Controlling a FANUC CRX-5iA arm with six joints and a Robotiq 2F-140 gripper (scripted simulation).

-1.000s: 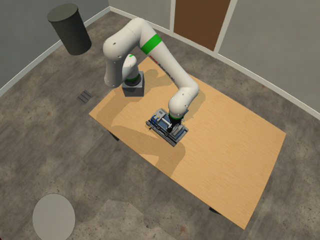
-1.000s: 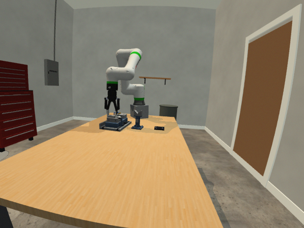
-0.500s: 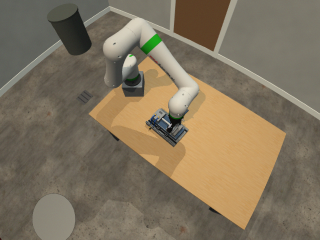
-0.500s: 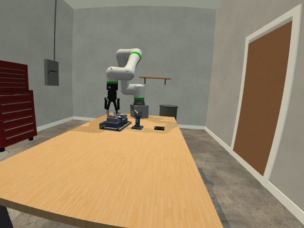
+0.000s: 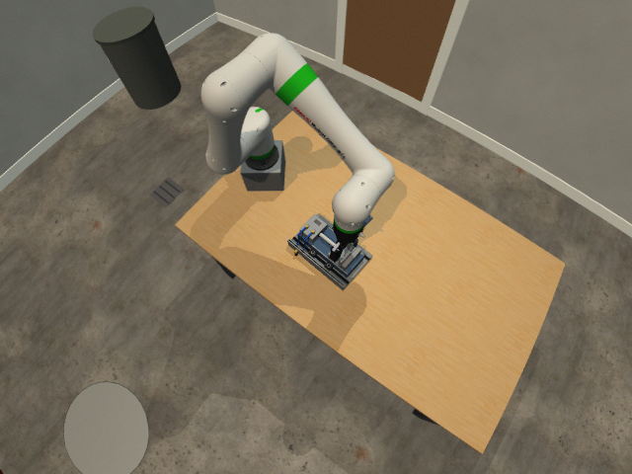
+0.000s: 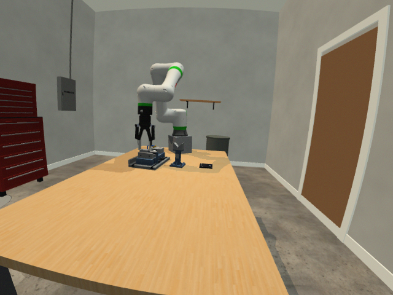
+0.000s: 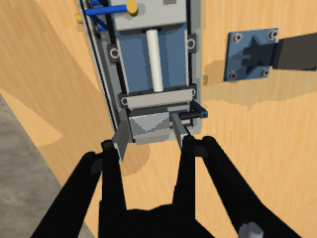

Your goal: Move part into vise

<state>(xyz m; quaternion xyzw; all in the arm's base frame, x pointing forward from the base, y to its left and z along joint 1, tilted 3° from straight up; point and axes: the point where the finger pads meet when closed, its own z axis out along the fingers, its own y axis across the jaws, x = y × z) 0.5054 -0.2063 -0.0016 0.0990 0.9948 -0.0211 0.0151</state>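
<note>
My hand is 5 cm above the part. From my hand the other things lie so: work stop (7 cm to the left, 4 cm below, 1 cm ahead); then moving jaw (6 cm below, 3 cm to the left, 3 cm behind); then fixed jaw (6 cm below, 3 cm ahead, 1 cm to the left).
</note>
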